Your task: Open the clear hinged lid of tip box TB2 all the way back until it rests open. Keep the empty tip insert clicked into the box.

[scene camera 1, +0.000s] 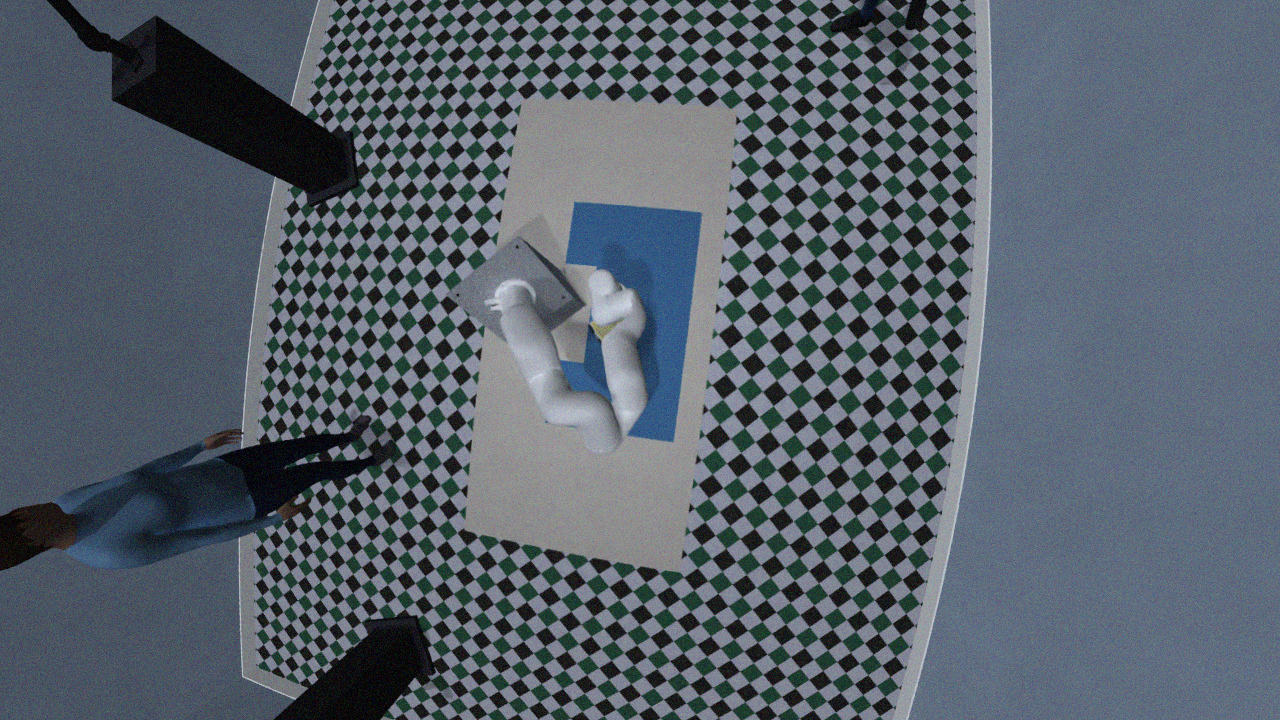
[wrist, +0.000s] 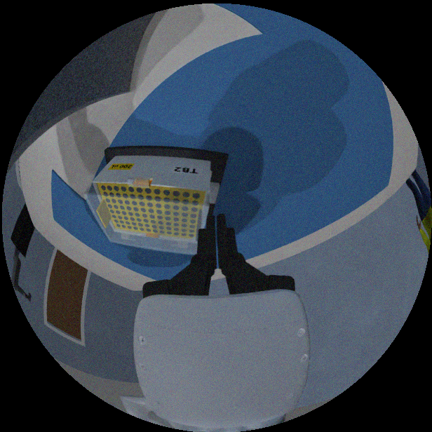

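Where they show: arm's base, origin of the base link: (scene camera 1: 515, 296).
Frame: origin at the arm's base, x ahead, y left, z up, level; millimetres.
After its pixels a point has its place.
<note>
Tip box TB2 (wrist: 160, 171) stands on a black base (wrist: 165, 150) at left centre in the wrist view, its labelled white side at the top. Its yellow insert (wrist: 152, 211) (scene camera 1: 603, 330) {x 212, y -147, z -207 mm} has rows of dark holes; a small part shows beside the arm in the scene view. The clear lid (wrist: 172, 244) shows as a see-through rim around the insert and appears down over it; its exact angle is hard to tell. My gripper (wrist: 215, 224) is shut and empty, its black fingertips close beside the box's right side in the wrist view. Whether they touch is unclear. The arm hides the fingers in the scene view.
A blue mat (scene camera 1: 666, 268) {x 491, y 28, z -265 mm} lies on the beige table (scene camera 1: 617, 152) {x 425, y 539, z -267 mm}. The white arm (scene camera 1: 577, 407) {x 227, y -358, z 388 mm} bends over them from a grey base plate (scene camera 1: 550, 308) {x 75, y -46, z -87 mm}. A person in blue (scene camera 1: 161, 510) and two dark columns (scene camera 1: 223, 111) (scene camera 1: 371, 671) stand left of the table.
</note>
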